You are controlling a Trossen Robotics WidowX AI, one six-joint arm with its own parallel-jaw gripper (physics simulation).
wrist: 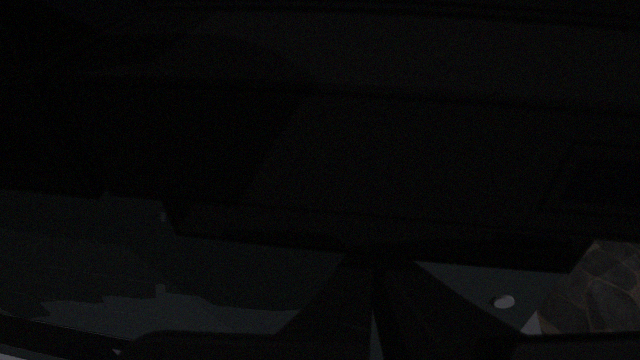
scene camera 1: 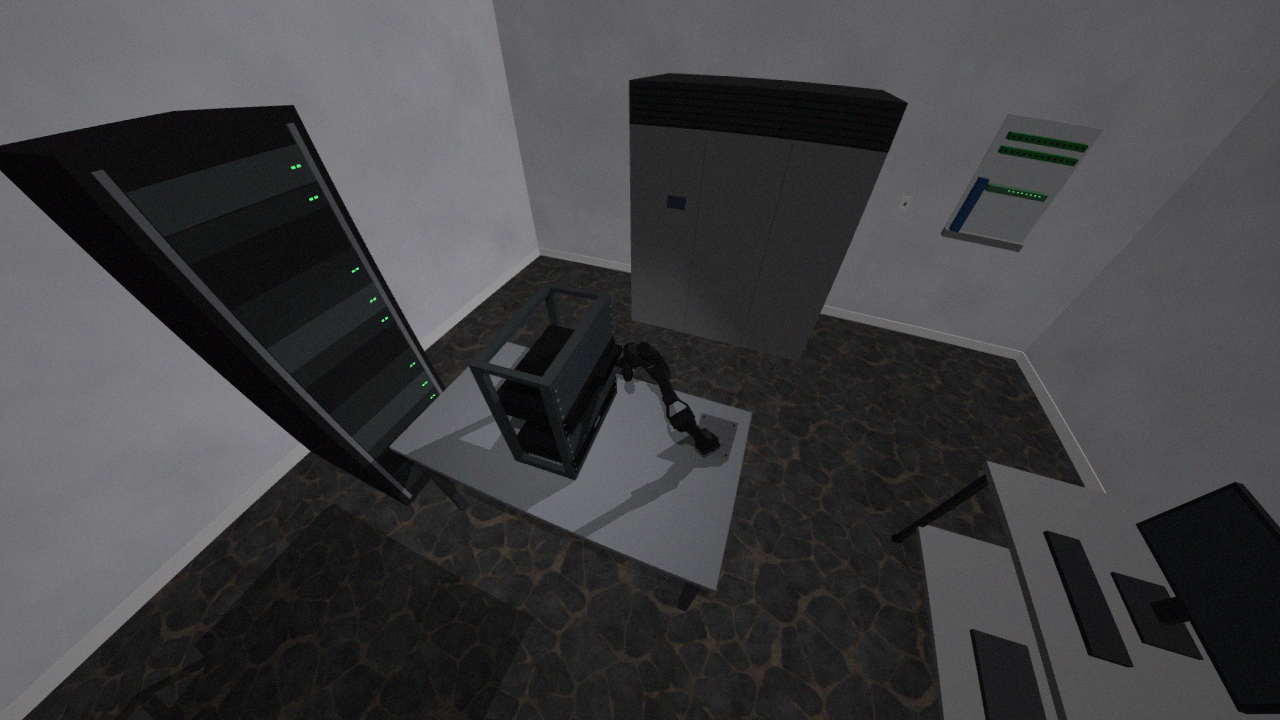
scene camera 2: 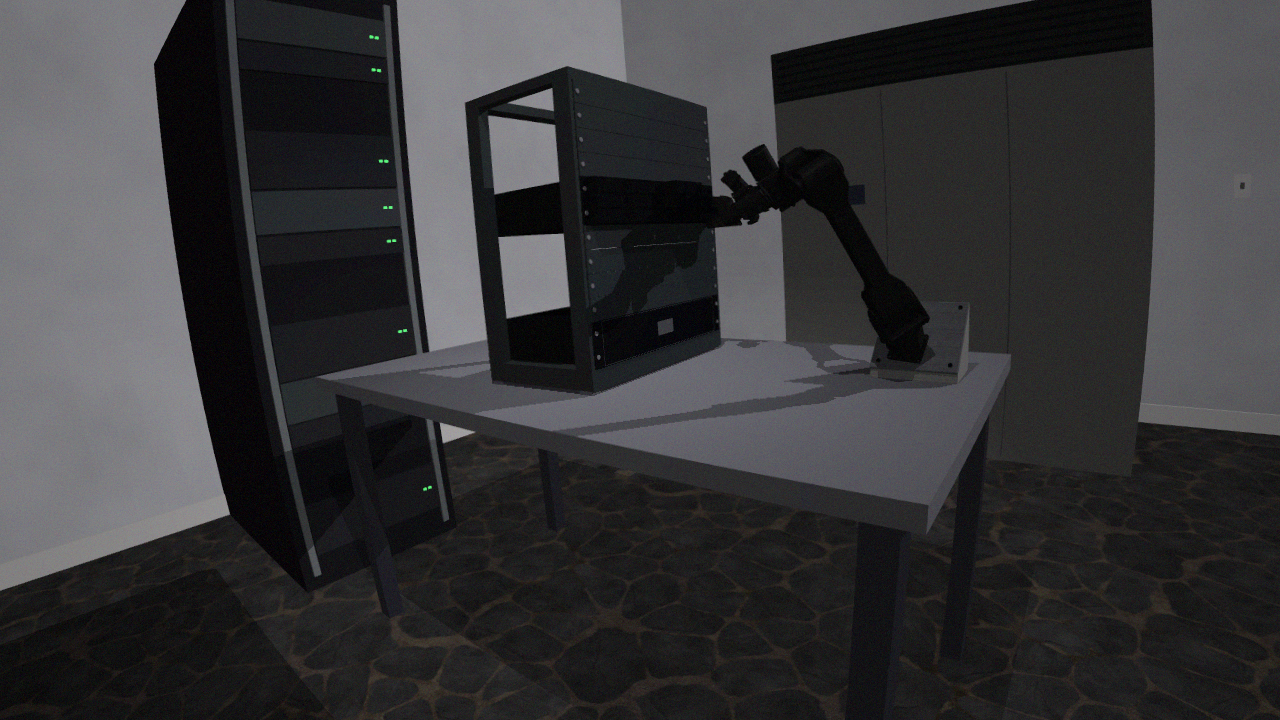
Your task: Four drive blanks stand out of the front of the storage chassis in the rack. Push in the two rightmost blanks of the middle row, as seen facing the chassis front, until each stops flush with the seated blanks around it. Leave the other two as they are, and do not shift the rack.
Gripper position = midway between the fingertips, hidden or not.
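Observation:
I can see a rack [scene camera 2: 634, 165], and scene camera 1 gives me the same rack [scene camera 1: 564, 386]. My gripper [scene camera 2: 706, 226] is visible to me too, and the wrist view also shows the gripper [wrist: 369, 252].

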